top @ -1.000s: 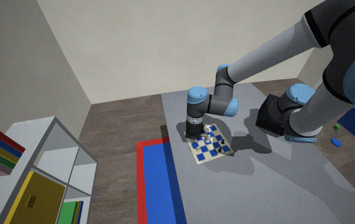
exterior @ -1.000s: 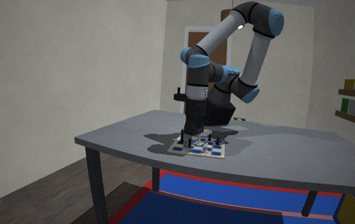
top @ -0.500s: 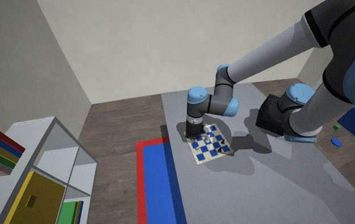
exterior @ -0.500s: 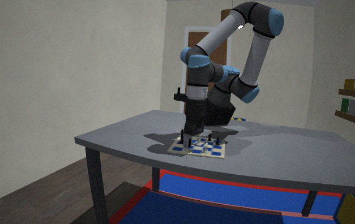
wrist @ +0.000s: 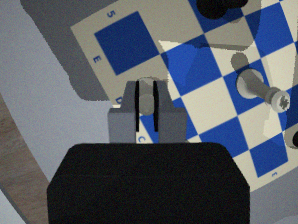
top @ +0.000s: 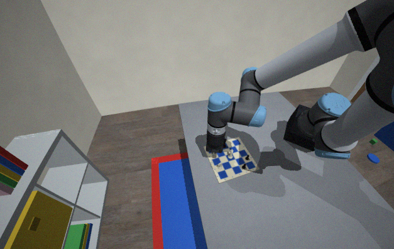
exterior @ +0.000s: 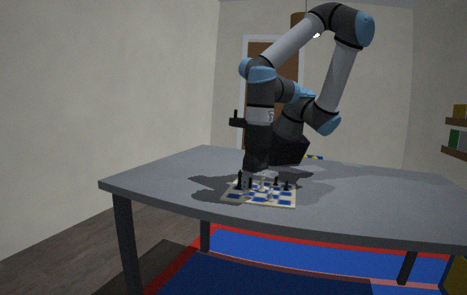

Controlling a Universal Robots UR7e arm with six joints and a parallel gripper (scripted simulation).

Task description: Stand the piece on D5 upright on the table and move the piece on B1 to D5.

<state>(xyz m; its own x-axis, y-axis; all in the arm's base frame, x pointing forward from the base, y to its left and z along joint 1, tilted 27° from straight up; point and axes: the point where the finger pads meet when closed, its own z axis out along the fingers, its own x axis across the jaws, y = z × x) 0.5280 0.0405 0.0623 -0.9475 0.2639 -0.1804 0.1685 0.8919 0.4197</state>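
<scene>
My gripper is now 60 mm to the left of the tall black piece, 60 mm past it and 20 mm above it. Round my hand: chessboard (90 mm behind, 50 mm below, 20 mm to the left); small white piece (10 mm below).
</scene>
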